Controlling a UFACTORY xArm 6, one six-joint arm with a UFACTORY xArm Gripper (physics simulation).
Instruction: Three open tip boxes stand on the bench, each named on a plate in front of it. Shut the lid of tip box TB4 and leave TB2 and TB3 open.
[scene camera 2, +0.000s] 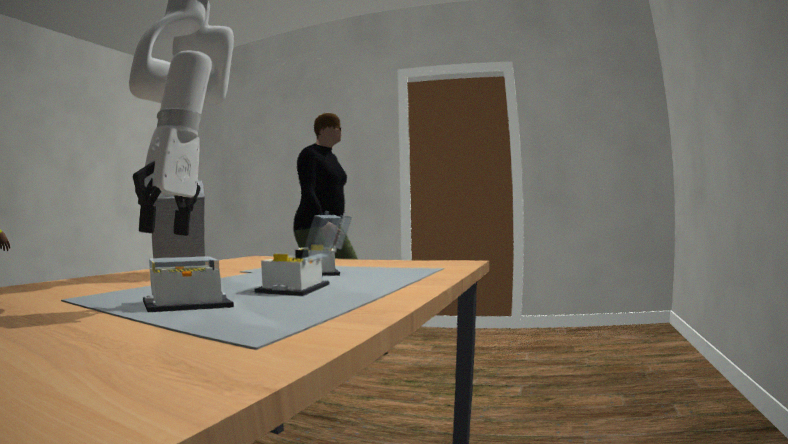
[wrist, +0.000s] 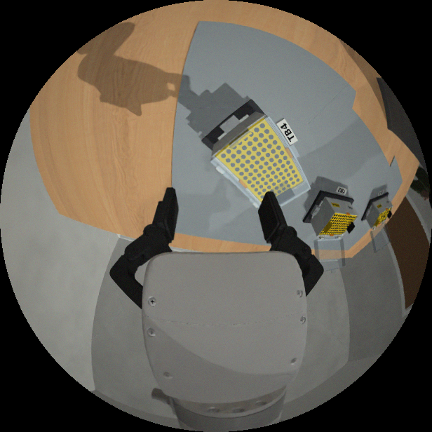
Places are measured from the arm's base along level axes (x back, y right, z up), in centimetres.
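Pixels of known places: gripper, fingertip midpoint: (scene camera 2: 164, 233).
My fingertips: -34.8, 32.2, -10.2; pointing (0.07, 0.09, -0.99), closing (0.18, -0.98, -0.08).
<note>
Behind a point stands the place of what it marks, as x, y, z.
Tip box TB4 (scene camera 2: 185, 289) {-36.2, 29.3, -19.2} (wrist: 235, 138) is the near box in the scene view. Its clear lid (scene camera 2: 184, 262) {-36.3, 29.1, -14.8} (wrist: 261, 159) lies level over its yellow tip rack; whether it is latched I cannot tell. My gripper (scene camera 2: 164, 232) {-34.8, 32.2, -10.2} (wrist: 220, 198) is open and empty, above TB4 with a visible gap in the scene view. In the wrist view one finger overlaps the lid's edge. TB2 (scene camera 2: 292, 274) {-41.8, 5.4, -18.7} (wrist: 330, 215) stands open, its clear lid (wrist: 330, 254) swung back. The farthest box (scene camera 2: 329, 261) {-32.8, -23.9, -19.1} (wrist: 379, 214), its plate too small to read, also stands open with its lid (wrist: 380, 239) back.
The boxes stand on a blue-grey mat (scene camera 2: 250, 325) {-52.3, 31.2, -22.4} (wrist: 260, 60) on the wooden table (scene camera 2: 137, 364) {-53.7, 52.6, -22.7} (wrist: 115, 160). TB4's name plate (wrist: 287, 132) stands beside it. A person in black (scene camera 2: 322, 182) stands beyond the table, and a hand (scene camera 2: 4, 241) shows at the left edge.
</note>
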